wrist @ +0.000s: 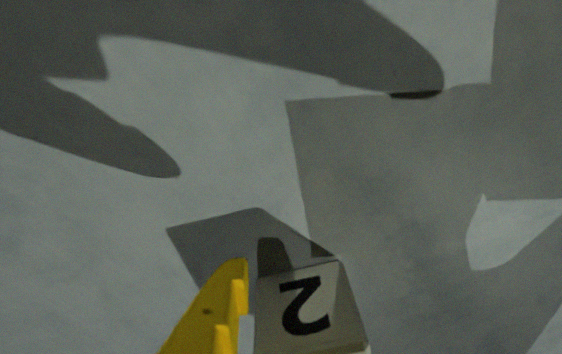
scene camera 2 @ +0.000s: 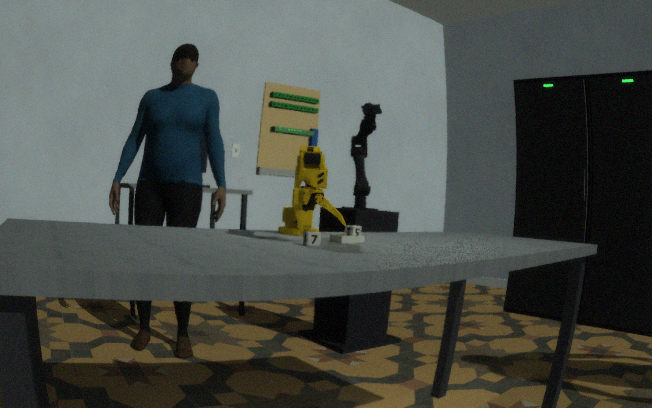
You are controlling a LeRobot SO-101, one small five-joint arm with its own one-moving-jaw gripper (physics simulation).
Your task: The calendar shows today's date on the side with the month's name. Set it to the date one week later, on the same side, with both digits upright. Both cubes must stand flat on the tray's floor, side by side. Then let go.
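Note:
A white cube with a black 7 (scene camera 2: 312, 239) stands on the table, left of the small white tray (scene camera 2: 340, 239) in the scene view. Another white cube (scene camera 2: 354, 230) is on the tray, with a 5 on its right-hand visible face; its other visible face is too small to read. My yellow gripper (scene camera 2: 344, 223) (wrist: 244, 267) is open, its tip close to the tray cube. In the wrist view the notched jaw is left of a cube (wrist: 306, 312) whose visible face has a 2, drawn upside down; a narrow gap shows between them. The moving jaw is out of the picture.
The grey table (scene camera 2: 190, 255) carries the yellow arm (scene camera 2: 305, 200) behind the cubes. A person in blue (scene camera 2: 180, 135) stands behind the table. A black arm (scene camera 2: 361, 165) stands on a dark pedestal behind the tray. Broad shadows cross the tabletop in the wrist view.

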